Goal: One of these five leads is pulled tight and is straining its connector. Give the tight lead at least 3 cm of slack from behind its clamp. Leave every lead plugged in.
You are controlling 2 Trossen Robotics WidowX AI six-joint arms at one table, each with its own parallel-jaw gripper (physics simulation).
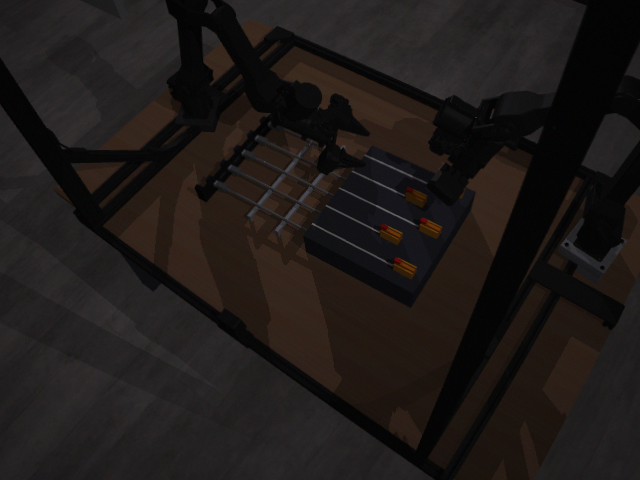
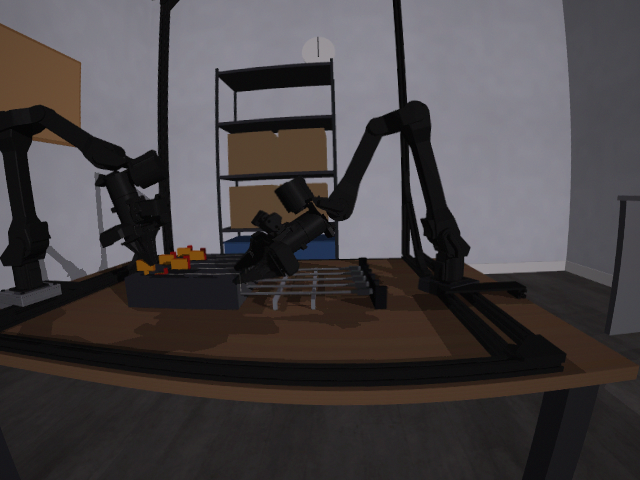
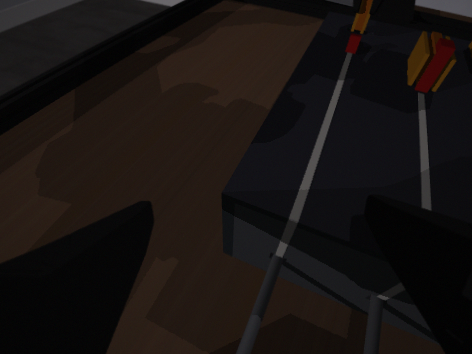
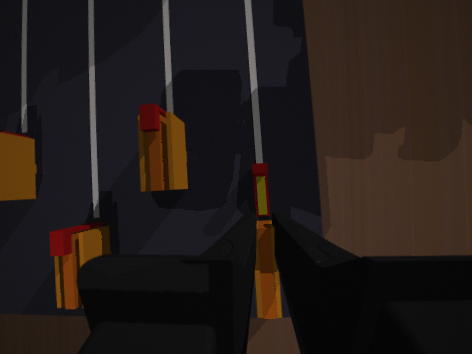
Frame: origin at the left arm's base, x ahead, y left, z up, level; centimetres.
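Seen in the pictures: left gripper, fingertip midpoint: (image 1: pixel 367 149) (image 2: pixel 238 274) (image 3: pixel 259 208); right gripper, fingertip midpoint: (image 2: pixel 154 264) (image 3: pixel 363 13) (image 4: pixel 263 221); left arm's base at its link origin: (image 1: pixel 198 109) (image 2: pixel 449 279); right arm's base at its link origin: (image 1: pixel 594 243) (image 2: pixel 29 287).
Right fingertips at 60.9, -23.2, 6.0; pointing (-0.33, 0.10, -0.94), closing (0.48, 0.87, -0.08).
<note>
Pixels of each thing's top centre, then the offset from my right fingertips to it, as dx, dy, dz. "spot": a spot on its surface instead.
- black end bar at a spot on its surface: (image 1: pixel 223 167) spot: -49.3, +4.0, -4.5
- farthest lead at a spot on its surface: (image 4: pixel 253 88) spot: -6.8, +3.2, -2.1
- lead's red plug at its top centre: (image 4: pixel 261 191) (image 3: pixel 358 29) -1.3, +0.6, -0.7
- same lead at a spot on its surface: (image 3: pixel 312 168) spot: -14.7, +6.9, -2.1
Five grey leads run from a black end bar (image 1: pixel 223 167) across two grey clamp bars (image 1: pixel 282 178) onto a dark block (image 1: pixel 366 257) (image 2: pixel 185 290) (image 3: pixel 361 140). Each lead ends in a red plug at an orange connector (image 1: pixel 416 196). My right gripper (image 1: pixel 444 190) (image 2: pixel 147 257) (image 4: pixel 263 221) is shut on the orange connector (image 4: pixel 267 270) of the farthest lead (image 4: pixel 253 88). That lead's red plug (image 4: pixel 261 191) shows a yellow-green strip. My left gripper (image 1: pixel 365 149) (image 2: pixel 247 267) (image 3: pixel 259 208) is open and straddles the same lead (image 3: pixel 312 168) at the block's near edge without touching it.
Three more orange connectors (image 1: pixel 430 229) (image 1: pixel 390 234) (image 1: pixel 405 268) stand on the block. A black frame with posts (image 1: pixel 509 267) rings the table. A shelf rack (image 2: pixel 217 157) with cardboard boxes (image 2: pixel 277 151) stands behind it.
</note>
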